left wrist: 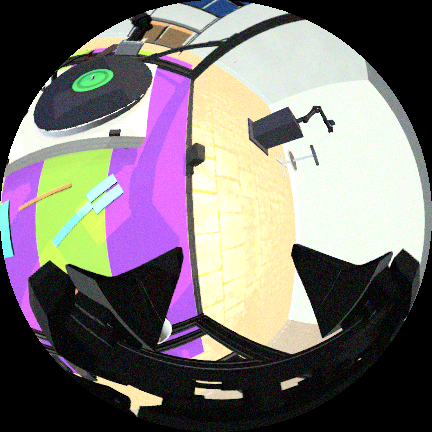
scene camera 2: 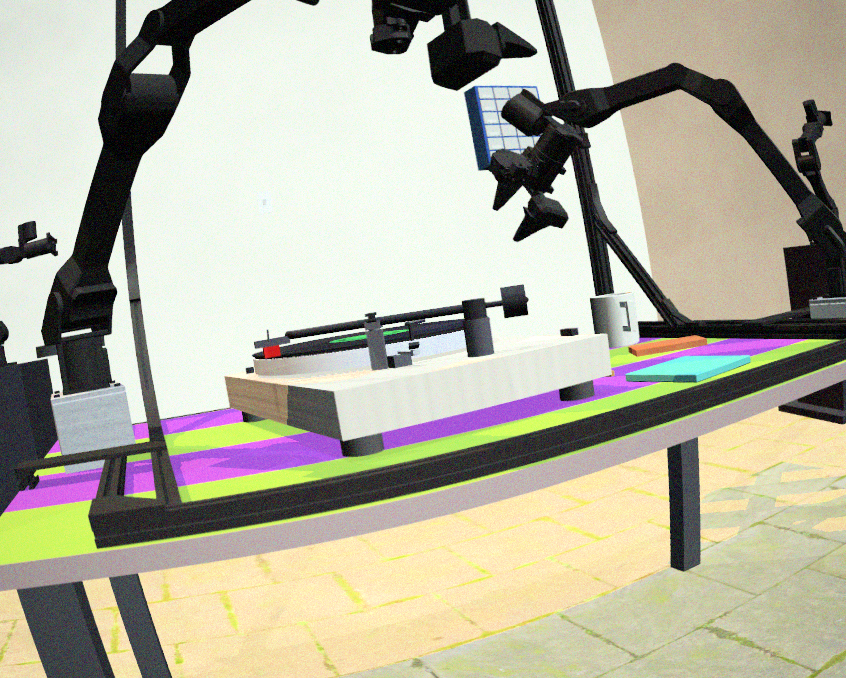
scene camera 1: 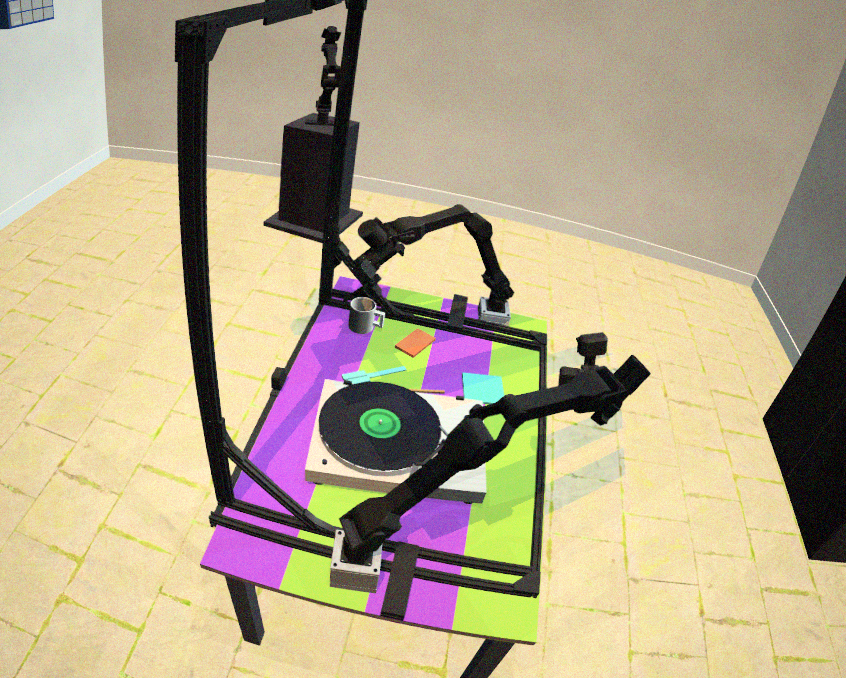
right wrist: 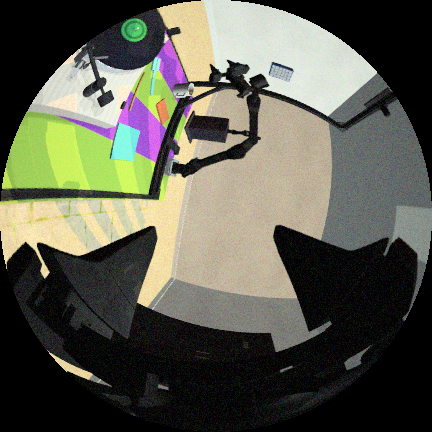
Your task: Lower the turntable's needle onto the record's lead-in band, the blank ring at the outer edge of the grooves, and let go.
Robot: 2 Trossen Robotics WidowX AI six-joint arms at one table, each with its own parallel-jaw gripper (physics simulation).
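Where they show: left gripper, fingertip midpoint: (left wrist: pixel 239 252) (scene camera 2: pixel 504 225) (scene camera 1: pixel 333 289) (right wrist: pixel 218 61); right gripper, fingertip midpoint: (scene camera 2: pixel 524 16) (scene camera 1: pixel 576 355) (right wrist: pixel 215 232); left arm's base at its link origin: (scene camera 2: pixel 845 295) (scene camera 1: pixel 495 306) (right wrist: pixel 173 167); right arm's base at its link origin: (scene camera 2: pixel 85 389) (scene camera 1: pixel 357 551).
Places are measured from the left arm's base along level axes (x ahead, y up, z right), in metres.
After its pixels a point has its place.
Observation:
The turntable (scene camera 1: pixel 346 481) @[x 0.808, y -0.005, z 0.391 m] (scene camera 2: pixel 459 396) @[x 0.683, y -0.012, z 0.065 m] (right wrist: pixel 55 95) stands on the table with a black record (scene camera 1: pixel 353 452) @[x 0.756, y 0.044, z 0.383 m] (left wrist: pixel 55 105) (right wrist: pixel 145 55) @[x 0.537, y 0.044, z 0.292 m] on it. Its black tonearm (scene camera 2: pixel 423 311) @[x 0.666, y 0.069, z 0.144 m] (right wrist: pixel 95 70) reaches from the pivot to a red-marked headshell (scene camera 2: pixel 271 351) @[x 0.806, y 0.051, z 0.236 m] by the record's outer edge; whether the needle touches the record I cannot tell. My right arm hides much of the tonearm in scene camera 1. My right gripper (scene camera 1: pixel 622 396) (right wrist: pixel 215 232) @[x 0.639, y 0.325, z -0.081 m] is open and empty, raised beyond the table's right edge. My left gripper (scene camera 2: pixel 507 222) @[x 0.300, y 0.177, z 0.508 m] (left wrist: pixel 239 252) @[x 0.300, y 0.177, z 0.508 m] is open and empty, above the table's far left corner.
A grey mug (scene camera 1: pixel 361 315) @[x 0.193, y 0.024, z 0.429 m] (scene camera 2: pixel 604 321) @[x 0.190, y -0.004, z 0.416 m], an orange block (scene camera 1: pixel 415 342) @[x 0.205, y -0.039, z 0.254 m] (scene camera 2: pixel 667 345) @[x 0.225, y -0.039, z 0.229 m] and a cyan pad (scene camera 1: pixel 483 387) @[x 0.370, y -0.039, z 0.047 m] (scene camera 2: pixel 684 368) @[x 0.397, y -0.039, z 0.033 m] lie beyond the turntable. A light-blue forked tool (left wrist: pixel 72 225) @[x 0.350, y -0.044, z 0.336 m] and a thin orange stick (left wrist: pixel 45 196) @[x 0.415, y -0.044, z 0.264 m] lie closer. A tall black post (scene camera 1: pixel 194 211) @[x 0.916, y 0.697, z 0.660 m] rises at the left.

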